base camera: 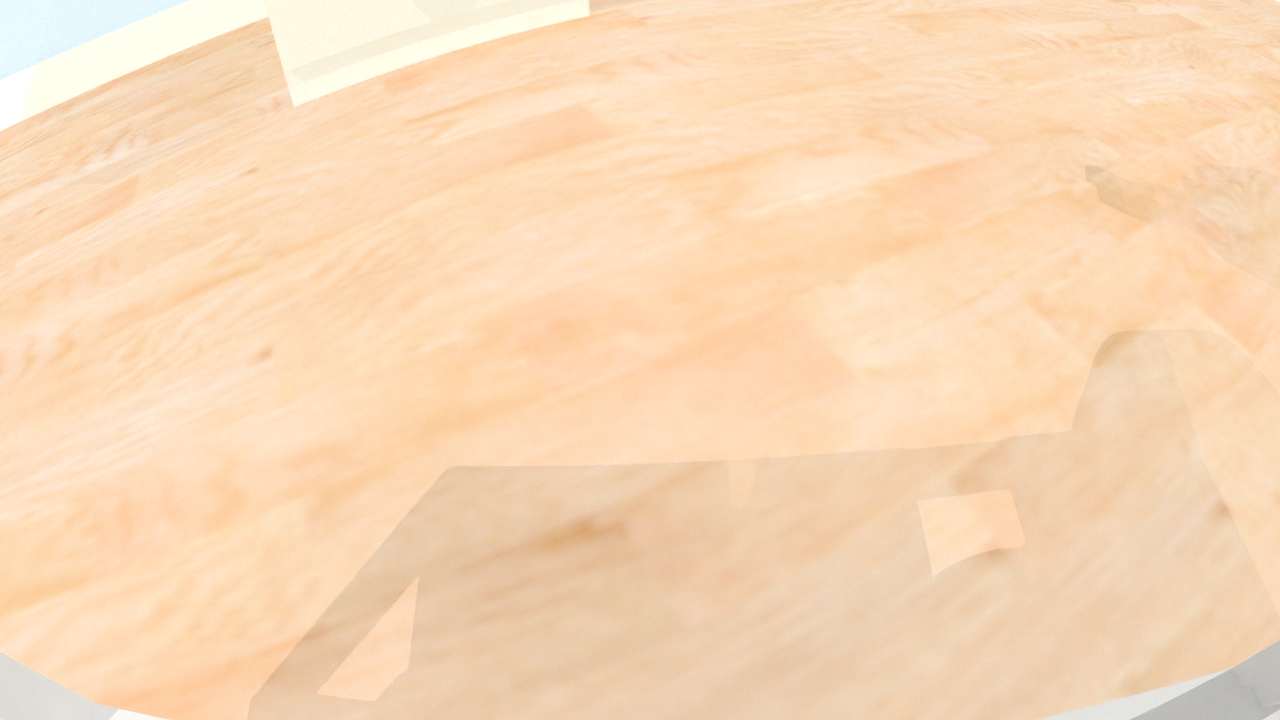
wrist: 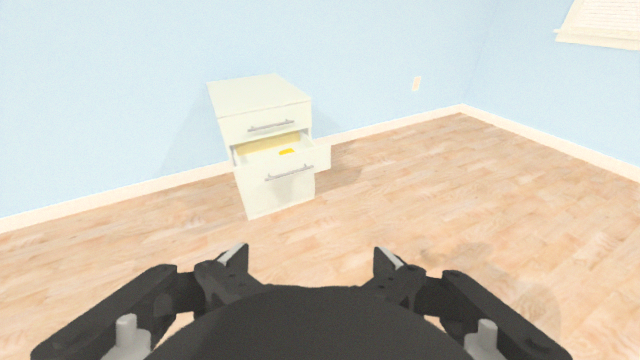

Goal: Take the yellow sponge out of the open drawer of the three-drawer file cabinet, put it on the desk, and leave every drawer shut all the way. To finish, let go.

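Observation:
The white three-drawer file cabinet (wrist: 265,112) (base camera: 429,44) stands against the blue wall, left of centre in the wrist view; its lower part shows at the top of the base camera view. Its middle drawer (wrist: 280,167) is pulled out, and the top drawer (wrist: 267,120) looks shut. The bottom drawer is mostly hidden behind the open one. The yellow sponge (wrist: 286,151) lies inside the open drawer. My gripper (wrist: 311,259) is open and empty, well short of the cabinet. The desk does not show in either view.
Wood floor (wrist: 425,200) (base camera: 537,268) lies between me and the cabinet. A pale baseboard (wrist: 125,191) runs along the wall. A wall outlet (wrist: 416,83) is right of the cabinet, and part of a window (wrist: 605,25) shows at the upper right. Shadows fall on the floor.

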